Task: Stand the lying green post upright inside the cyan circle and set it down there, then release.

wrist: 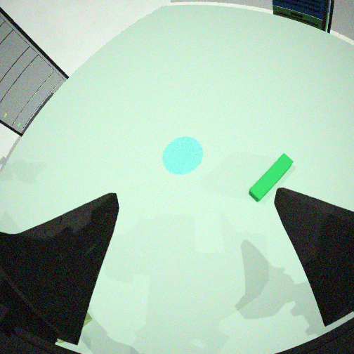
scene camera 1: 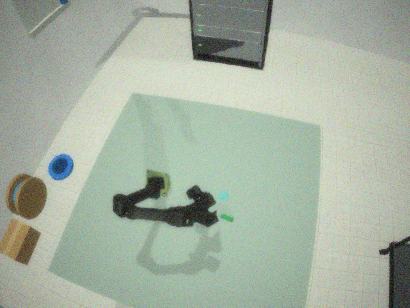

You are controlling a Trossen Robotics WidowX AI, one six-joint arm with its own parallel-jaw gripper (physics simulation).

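Seen in the pictures: arm's base at its link origin: (scene camera 1: 158, 182).
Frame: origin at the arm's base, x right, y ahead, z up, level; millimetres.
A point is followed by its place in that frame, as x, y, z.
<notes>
The green post (scene camera 1: 227, 218) @(143, 366, -43) (wrist: 271, 178) lies on its side on the pale green mat (scene camera 1: 270, 165) @(-190, 583, -57) (wrist: 150, 65). The flat cyan circle (scene camera 1: 223, 196) @(17, 336, -56) (wrist: 183, 155) is a short way from it, with a gap between them; no part of the post is over the circle. My gripper (scene camera 1: 215, 209) (wrist: 199, 198) is open and empty. In the wrist view the post shows near the right fingertip, and the circle shows beyond the gap between the fingers. In the scene view both lie just right of the gripper. The gripper's height above the mat is hard to tell.
The arm reaches from its olive base plate (scene camera 1: 165, 183) @(2, 40, 6). A dark server rack (scene camera 1: 265, 37) stands beyond the mat's far edge. A blue ring-shaped object (scene camera 1: 53, 173), a round brown object (scene camera 1: 32, 198) and a wooden block (scene camera 1: 15, 240) are on the left, off the mat.
</notes>
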